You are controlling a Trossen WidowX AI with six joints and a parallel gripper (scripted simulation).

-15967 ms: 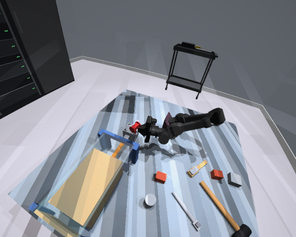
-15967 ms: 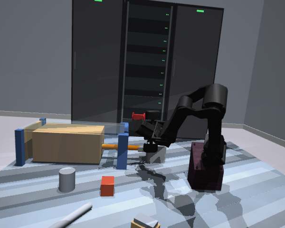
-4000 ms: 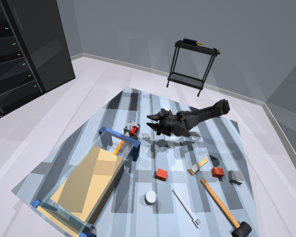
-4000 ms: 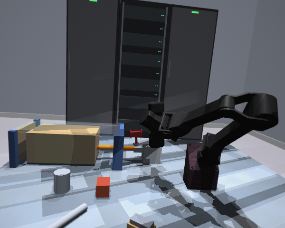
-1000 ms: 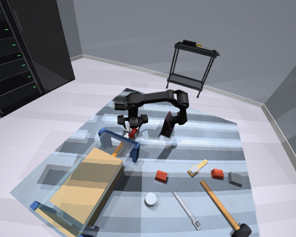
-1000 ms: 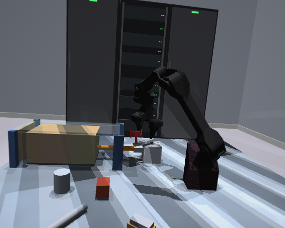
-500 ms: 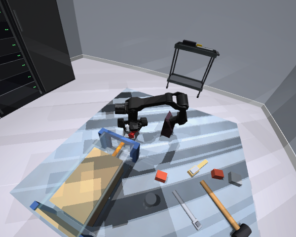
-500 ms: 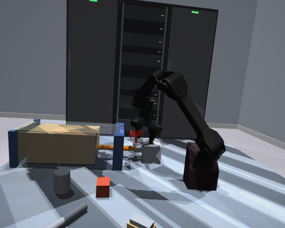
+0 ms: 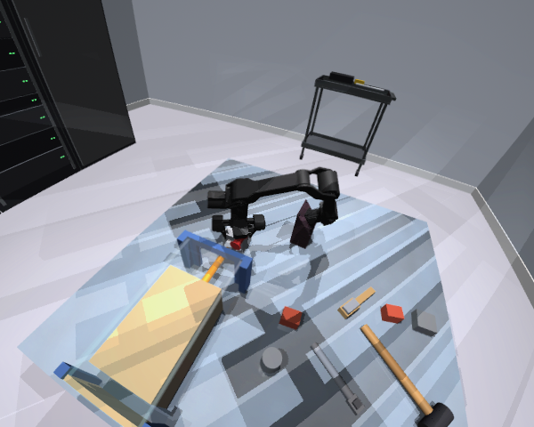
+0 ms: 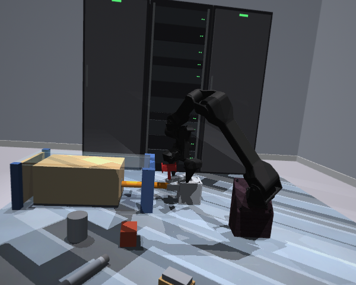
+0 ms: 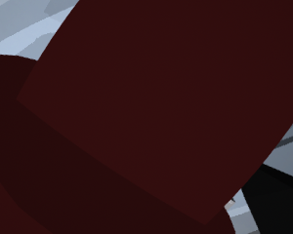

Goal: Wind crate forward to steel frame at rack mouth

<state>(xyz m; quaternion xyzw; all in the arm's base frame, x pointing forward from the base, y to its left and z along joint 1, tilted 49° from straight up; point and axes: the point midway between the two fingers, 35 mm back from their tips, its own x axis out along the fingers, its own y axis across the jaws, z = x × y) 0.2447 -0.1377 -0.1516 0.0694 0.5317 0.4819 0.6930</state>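
My gripper tip is 1 cm to the right of the crank handle, 1 cm below it and 1 cm short of it. Round my gripper tip: red knob: 5 cm ahead, 4 cm above, 3 cm to the left; grey winch: 7 cm below, 6 cm behind, 4 cm to the right; frame: 12 cm ahead, 1 cm to the right, 1 cm above.
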